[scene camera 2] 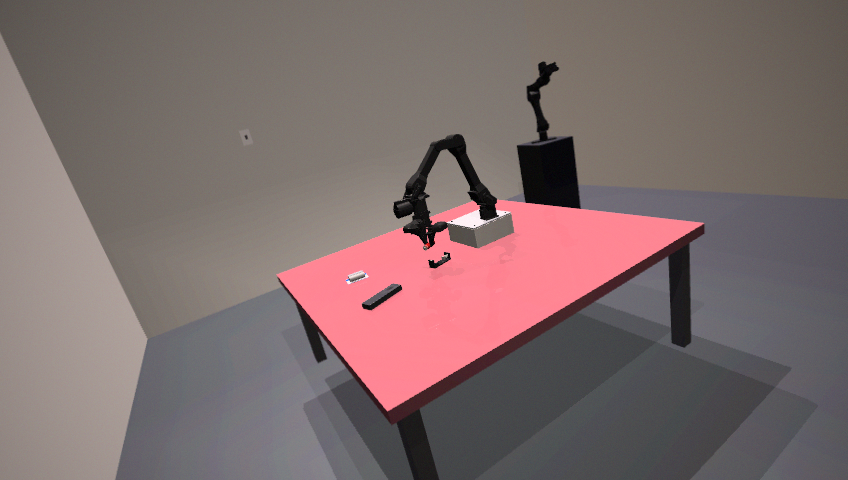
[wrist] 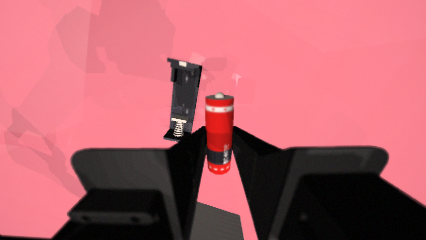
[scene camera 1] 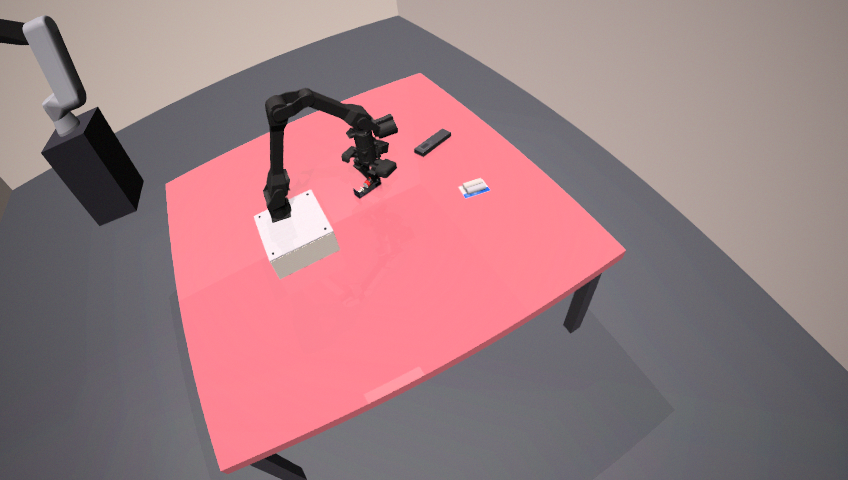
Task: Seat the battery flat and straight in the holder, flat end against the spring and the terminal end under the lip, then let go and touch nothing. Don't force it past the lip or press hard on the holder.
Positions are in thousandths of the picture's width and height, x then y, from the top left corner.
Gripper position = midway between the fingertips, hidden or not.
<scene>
My gripper shows in scene camera 2 (506, 514), in the wrist view (513, 544) and in scene camera 1 (439, 376).
</scene>
